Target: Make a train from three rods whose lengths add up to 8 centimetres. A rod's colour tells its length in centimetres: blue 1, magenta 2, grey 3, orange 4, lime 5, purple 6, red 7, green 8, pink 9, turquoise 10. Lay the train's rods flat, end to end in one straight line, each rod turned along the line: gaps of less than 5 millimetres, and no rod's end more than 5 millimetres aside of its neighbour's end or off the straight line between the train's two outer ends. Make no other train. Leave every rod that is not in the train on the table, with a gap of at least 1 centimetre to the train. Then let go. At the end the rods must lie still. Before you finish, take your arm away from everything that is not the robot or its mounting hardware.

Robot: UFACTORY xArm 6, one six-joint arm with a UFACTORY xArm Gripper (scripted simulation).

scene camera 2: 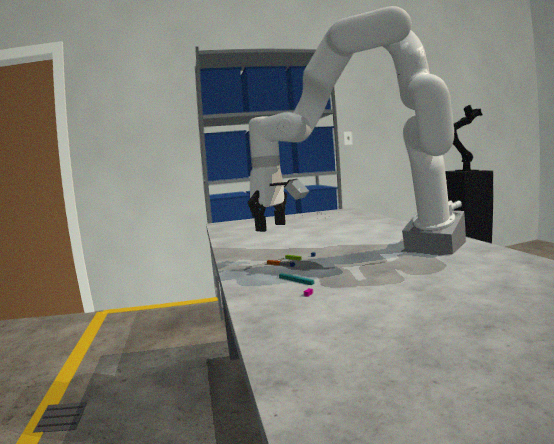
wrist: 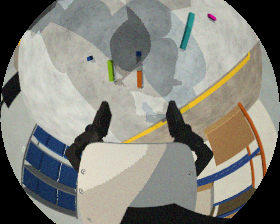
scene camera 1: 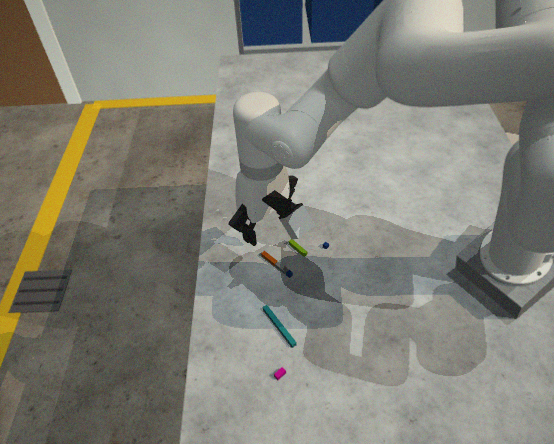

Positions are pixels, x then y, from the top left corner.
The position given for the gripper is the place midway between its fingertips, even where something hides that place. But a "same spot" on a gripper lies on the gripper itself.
gripper: scene camera 2; wrist 138,107; scene camera 1
same spot on gripper: [scene camera 1: 238,221] = [scene camera 2: 254,200]
